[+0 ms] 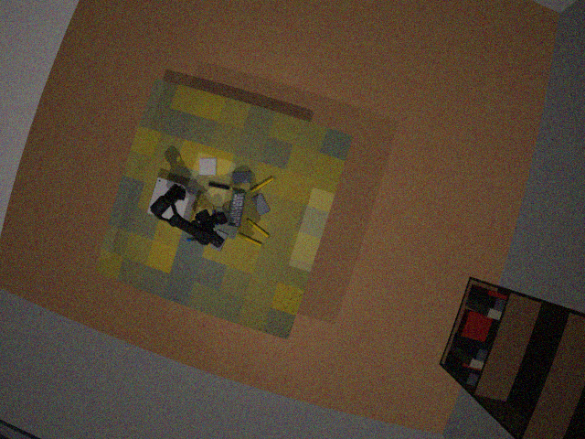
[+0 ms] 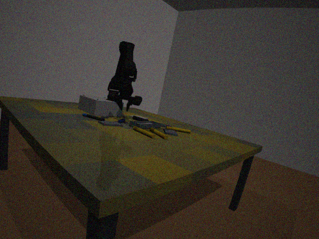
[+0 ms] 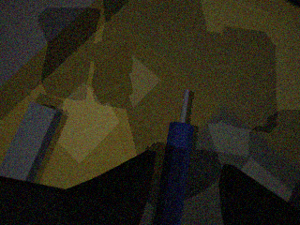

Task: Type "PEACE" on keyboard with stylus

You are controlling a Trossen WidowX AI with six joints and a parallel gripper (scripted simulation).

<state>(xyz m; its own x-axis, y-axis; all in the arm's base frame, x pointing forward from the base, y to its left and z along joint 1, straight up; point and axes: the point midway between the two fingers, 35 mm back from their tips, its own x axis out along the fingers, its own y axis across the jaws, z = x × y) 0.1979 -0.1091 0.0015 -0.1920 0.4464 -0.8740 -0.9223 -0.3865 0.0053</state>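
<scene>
Now: gripper tip 60 mm above the blue stylus, 10 mm to the right of it and 10 mm past it. Round my gripper tip: grey stylus tip 60 mm below, 40 mm to the left, 20 mm behind; then dark blue pen 160 mm to the right, 110 mm behind, 60 mm below.
</scene>
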